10 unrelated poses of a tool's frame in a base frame.
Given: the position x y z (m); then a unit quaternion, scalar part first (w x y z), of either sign.
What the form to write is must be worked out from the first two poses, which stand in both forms.
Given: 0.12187 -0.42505 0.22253 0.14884 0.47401 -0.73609 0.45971
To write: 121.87 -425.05 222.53 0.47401 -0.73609 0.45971 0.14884
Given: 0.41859 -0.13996 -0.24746 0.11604 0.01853 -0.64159 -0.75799
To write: 418.59 -139.96 -247.46 0.01853 -0.64159 -0.75799 0.11604
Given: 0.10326 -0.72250 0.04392 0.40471 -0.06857 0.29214 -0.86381
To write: 103.26 -722.50 43.92 -0.06857 0.29214 -0.86381 0.40471
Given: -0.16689 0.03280 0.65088 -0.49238 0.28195 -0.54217 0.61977
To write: -166.89 32.80 650.88 -0.28195 0.54217 -0.61977 0.49238
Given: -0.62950 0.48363 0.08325 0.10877 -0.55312 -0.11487 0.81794
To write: -629.50 483.63 83.25 -0.55312 -0.11487 0.81794 0.10877
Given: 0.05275 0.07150 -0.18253 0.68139 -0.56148 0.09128 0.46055
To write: 52.75 71.50 -182.53 -0.56148 0.09128 0.46055 0.68139
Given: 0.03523 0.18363 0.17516 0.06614 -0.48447 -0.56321 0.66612
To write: 35.23 183.63 175.16 -0.48447 -0.56321 0.66612 0.06614
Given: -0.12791 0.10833 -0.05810 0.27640 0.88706 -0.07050 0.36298
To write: -127.91 108.33 -58.10 0.88706 -0.07050 0.36298 0.27640
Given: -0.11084 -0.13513 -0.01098 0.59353 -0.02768 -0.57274 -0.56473
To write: -110.84 -135.13 -10.98 -0.02768 -0.57274 -0.56473 0.59353
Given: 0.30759 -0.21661 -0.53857 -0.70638 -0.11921 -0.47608 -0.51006
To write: 307.59 -216.61 -538.57 0.11921 0.47608 0.51006 0.70638
